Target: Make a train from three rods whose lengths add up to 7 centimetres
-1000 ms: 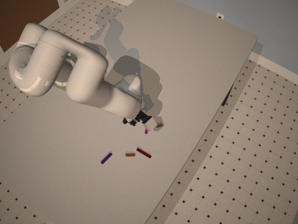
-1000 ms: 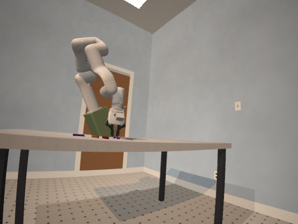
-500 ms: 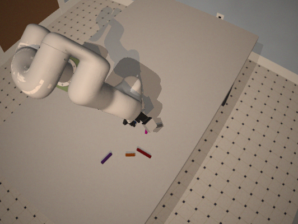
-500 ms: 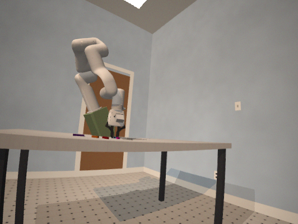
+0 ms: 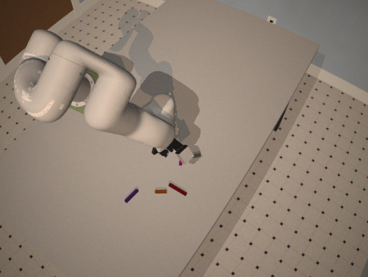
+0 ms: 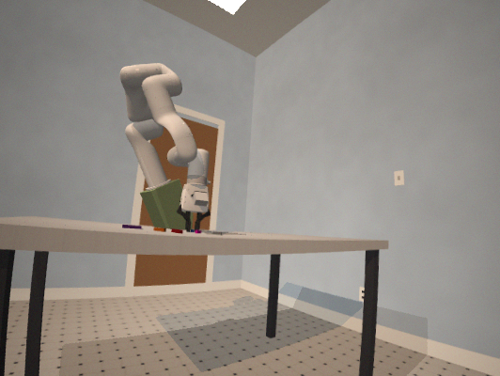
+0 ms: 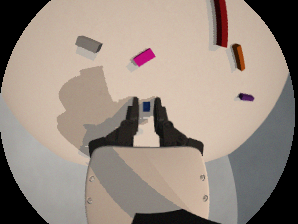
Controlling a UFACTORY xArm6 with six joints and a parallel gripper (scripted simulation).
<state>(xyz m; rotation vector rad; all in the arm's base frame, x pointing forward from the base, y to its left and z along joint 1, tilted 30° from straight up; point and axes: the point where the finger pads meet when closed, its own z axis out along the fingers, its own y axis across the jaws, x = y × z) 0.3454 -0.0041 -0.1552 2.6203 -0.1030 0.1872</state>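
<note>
My hand is 20 mm above the blue rod. Also, from my hand: red rod 130 mm ahead, 90 mm to the right, 20 mm below; magenta rod 70 mm ahead, 20 mm below; grey rod 100 mm ahead, 50 mm to the left, 20 mm below.
</note>
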